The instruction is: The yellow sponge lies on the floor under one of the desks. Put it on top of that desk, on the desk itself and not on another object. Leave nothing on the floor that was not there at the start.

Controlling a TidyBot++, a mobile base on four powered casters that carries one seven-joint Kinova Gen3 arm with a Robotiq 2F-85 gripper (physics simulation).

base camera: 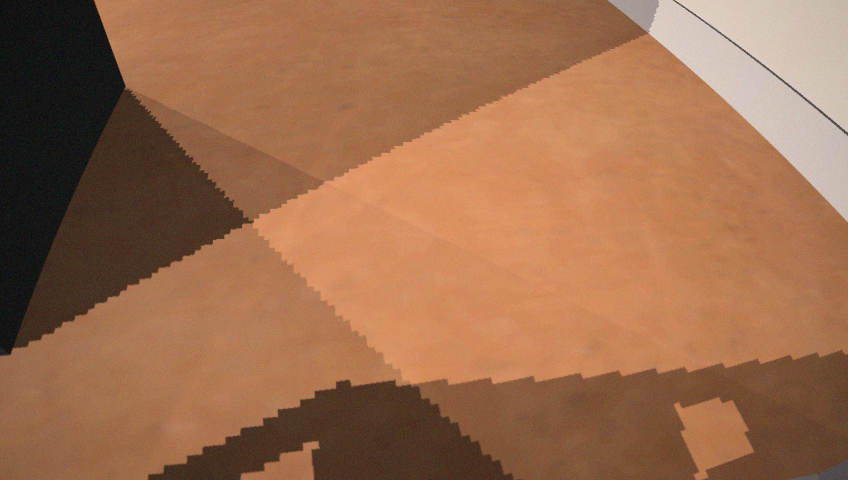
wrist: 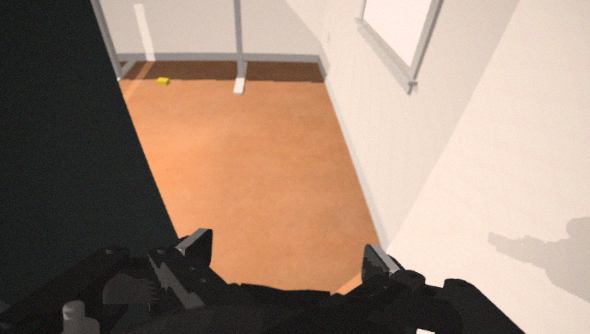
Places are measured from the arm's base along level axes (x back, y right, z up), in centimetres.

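Pixels of known places: gripper, between the fingertips: (wrist: 287,253).
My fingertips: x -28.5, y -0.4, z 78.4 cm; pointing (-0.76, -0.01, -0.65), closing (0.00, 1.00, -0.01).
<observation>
Behind a point stands the place of what it marks.
The yellow sponge (wrist: 163,81) {x -258.2, y -135.4, z -35.5 cm} lies on the floor at the far upper left in the wrist view, small and distant, between two grey desk legs. One desk leg (wrist: 239,45) {x -281.9, y -64.2, z -4.8 cm} stands to its right, with a pale foot on the floor; the other leg (wrist: 108,37) {x -268.6, y -186.0, z 1.2 cm} is to its left, partly cut off by a dark panel. The desk's top does not show. The sponge does not show in the base camera view. My gripper (wrist: 287,253) {x -28.5, y -0.4, z 78.4 cm} is open, its fingers wide apart with floor visible between them, far from the sponge.
A tall dark panel (wrist: 65,125) {x -53.3, y -38.2, z 66.2 cm} (base camera: 41,148) {x -48.5, y -37.4, z -32.4 cm} stands close on the left. A white wall (wrist: 480,165) {x -83.3, y 54.7, z 41.3 cm} (base camera: 791,53) {x -68.2, y 57.1, z -27.5 cm} runs along the right, with a window (wrist: 397,30) {x -162.4, y 41.6, z 54.5 cm} in it. The brown floor (wrist: 260,165) {x -159.0, y -24.8, z -39.6 cm} (base camera: 535,226) {x -44.3, y 14.4, z -39.7 cm} stretches between them to the back wall (wrist: 190,30) {x -321.1, y -126.2, z -6.6 cm}.
</observation>
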